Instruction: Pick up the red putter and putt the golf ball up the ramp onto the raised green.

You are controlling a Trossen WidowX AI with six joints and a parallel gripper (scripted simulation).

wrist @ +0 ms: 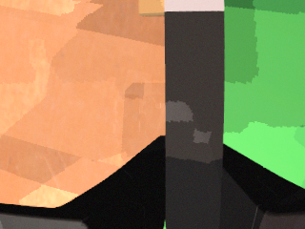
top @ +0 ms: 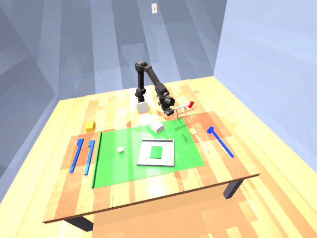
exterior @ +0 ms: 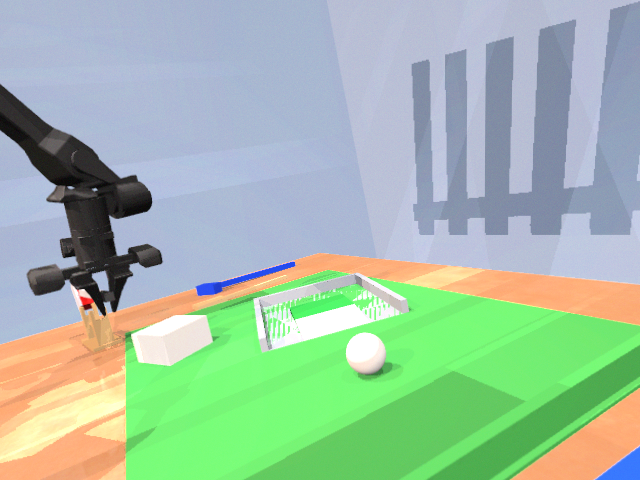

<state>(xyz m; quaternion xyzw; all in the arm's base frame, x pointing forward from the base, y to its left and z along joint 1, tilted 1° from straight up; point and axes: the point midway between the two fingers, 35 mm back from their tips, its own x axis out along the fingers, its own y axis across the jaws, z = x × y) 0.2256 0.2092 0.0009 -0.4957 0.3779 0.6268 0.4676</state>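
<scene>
Now: the white block 9 cm ahead of my gripper tip, 11 cm to the right of it and 5 cm below it. Round my gripper tip: red putter: 4 cm behind, 11 cm to the left, 2 cm above; wooden stick: 24 cm ahead, 18 cm to the left, 7 cm below; wooden rack: 4 cm behind, 13 cm to the left, 4 cm below.
</scene>
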